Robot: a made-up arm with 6 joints.
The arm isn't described. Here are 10 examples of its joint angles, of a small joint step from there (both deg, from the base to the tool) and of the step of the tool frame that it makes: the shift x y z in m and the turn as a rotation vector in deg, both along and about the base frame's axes.
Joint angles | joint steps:
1: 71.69 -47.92 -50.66 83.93 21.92 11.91 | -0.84 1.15 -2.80 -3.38 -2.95 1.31
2: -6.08 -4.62 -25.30 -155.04 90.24 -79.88 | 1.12 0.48 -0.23 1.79 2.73 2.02
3: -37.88 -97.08 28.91 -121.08 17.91 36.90 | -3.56 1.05 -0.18 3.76 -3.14 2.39
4: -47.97 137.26 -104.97 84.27 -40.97 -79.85 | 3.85 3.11 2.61 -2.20 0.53 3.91
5: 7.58 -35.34 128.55 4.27 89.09 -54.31 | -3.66 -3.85 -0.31 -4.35 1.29 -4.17
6: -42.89 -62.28 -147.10 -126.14 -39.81 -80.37 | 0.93 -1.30 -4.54 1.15 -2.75 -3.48
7: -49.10 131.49 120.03 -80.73 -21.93 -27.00 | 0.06 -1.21 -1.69 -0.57 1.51 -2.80
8: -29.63 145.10 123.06 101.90 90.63 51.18 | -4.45 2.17 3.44 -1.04 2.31 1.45
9: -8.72 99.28 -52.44 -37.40 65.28 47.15 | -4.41 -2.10 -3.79 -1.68 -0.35 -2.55
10: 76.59 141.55 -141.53 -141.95 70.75 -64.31 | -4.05 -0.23 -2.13 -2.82 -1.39 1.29
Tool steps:
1: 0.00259 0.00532 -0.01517 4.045 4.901 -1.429
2: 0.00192 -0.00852 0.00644 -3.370 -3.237 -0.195
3: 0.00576 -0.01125 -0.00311 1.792 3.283 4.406
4: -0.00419 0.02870 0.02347 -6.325 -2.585 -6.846
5: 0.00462 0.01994 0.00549 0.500 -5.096 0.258
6: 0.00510 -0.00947 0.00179 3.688 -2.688 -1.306
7: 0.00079 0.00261 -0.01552 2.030 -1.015 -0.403
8: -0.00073 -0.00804 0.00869 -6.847 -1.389 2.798
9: -0.00794 -0.01233 -0.00413 3.244 -1.277 6.360
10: -0.04239 0.00421 -0.00103 0.502 1.695 7.489
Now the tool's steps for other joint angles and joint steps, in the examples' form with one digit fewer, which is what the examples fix.
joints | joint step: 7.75 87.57 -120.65 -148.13 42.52 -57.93 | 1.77 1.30 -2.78 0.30 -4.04 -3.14
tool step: 0.0020 -0.0002 0.0096 -3.36 -2.88 -3.55
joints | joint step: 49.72 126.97 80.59 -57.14 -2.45 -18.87 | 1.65 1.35 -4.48 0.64 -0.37 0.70
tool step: 0.0088 -0.0058 0.0036 2.87 -0.99 2.74
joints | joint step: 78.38 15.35 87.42 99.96 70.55 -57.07 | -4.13 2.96 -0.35 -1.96 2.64 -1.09
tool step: 0.0129 0.0233 -0.0115 1.98 -0.16 3.64
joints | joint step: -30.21 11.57 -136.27 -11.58 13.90 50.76 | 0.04 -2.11 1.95 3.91 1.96 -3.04
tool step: 0.0074 0.0083 0.0135 5.07 -1.36 3.52
